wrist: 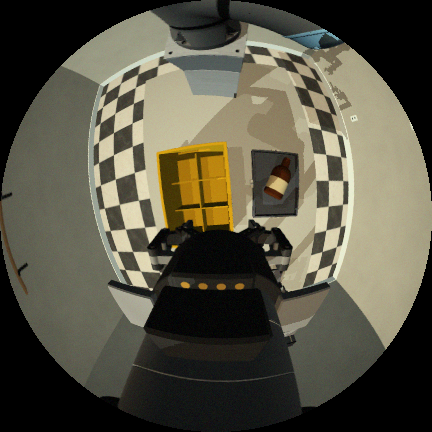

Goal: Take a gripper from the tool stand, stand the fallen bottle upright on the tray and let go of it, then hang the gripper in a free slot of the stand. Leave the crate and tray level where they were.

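Frame: origin at the arm's base, x ahead, y left, z up, level; metres.
Where they show: arm's base at its link origin: (205,29).
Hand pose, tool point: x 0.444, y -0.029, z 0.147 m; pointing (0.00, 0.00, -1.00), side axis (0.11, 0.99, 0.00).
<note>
Things, the pixels of their top centre, and the offset from my tool point. "*": a spot on its surface instead.
- brown bottle at its top centre: (284,176) dx -0.061, dy +0.222, dz -0.418 m
- dark tray at a spot on its surface: (287,208) * dx +0.070, dy +0.266, dz -0.492 m
- yellow crate at its top centre: (193,197) dx -0.031, dy -0.064, dz -0.322 m
The brown bottle (280,174) with a cream label lies on its side on the dark tray (287,208), its neck towards the upper right of the wrist view. The tray lies flat to the right of the yellow crate (228,175), which has several compartments and stands apart from it. The crate's lower end is hidden behind my gripper. My gripper (220,227), the adaptive one, is mounted on the arm. Its fingers are spread wide with nothing between them, and it is open. In the picture, the bottle is above and to the right of the fingers. The tool stand cannot be made out clearly.
The robot's dark base (205,35) stands on a grey block (212,75) at the top of the view, beyond the crate and tray. Black and white checkered strips (122,132) run along both sides. A blue object (316,39) shows at the top right.
</note>
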